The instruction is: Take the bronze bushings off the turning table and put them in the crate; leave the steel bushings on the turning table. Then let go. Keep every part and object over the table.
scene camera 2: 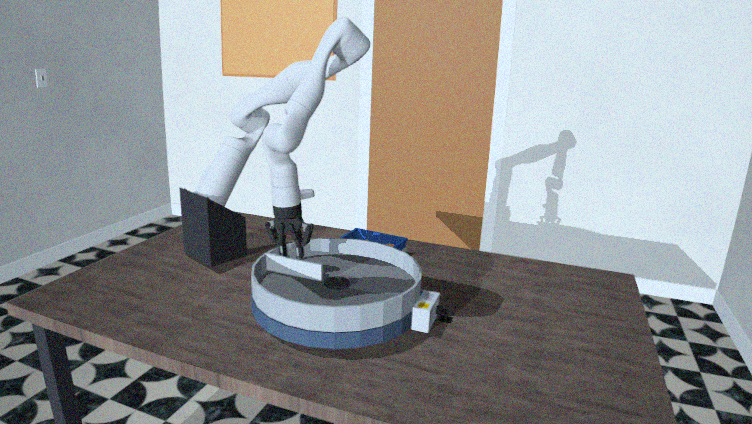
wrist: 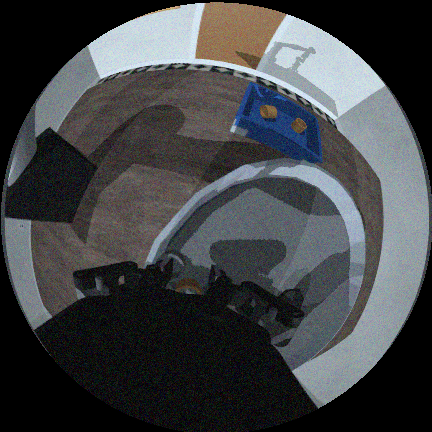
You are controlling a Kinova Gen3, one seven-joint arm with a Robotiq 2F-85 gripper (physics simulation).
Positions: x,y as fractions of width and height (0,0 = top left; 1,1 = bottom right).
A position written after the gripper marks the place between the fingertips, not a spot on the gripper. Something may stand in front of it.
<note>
In view: the gripper (wrist: 0.44,0.62) and a blue crate (wrist: 0.64,0.31).
</note>
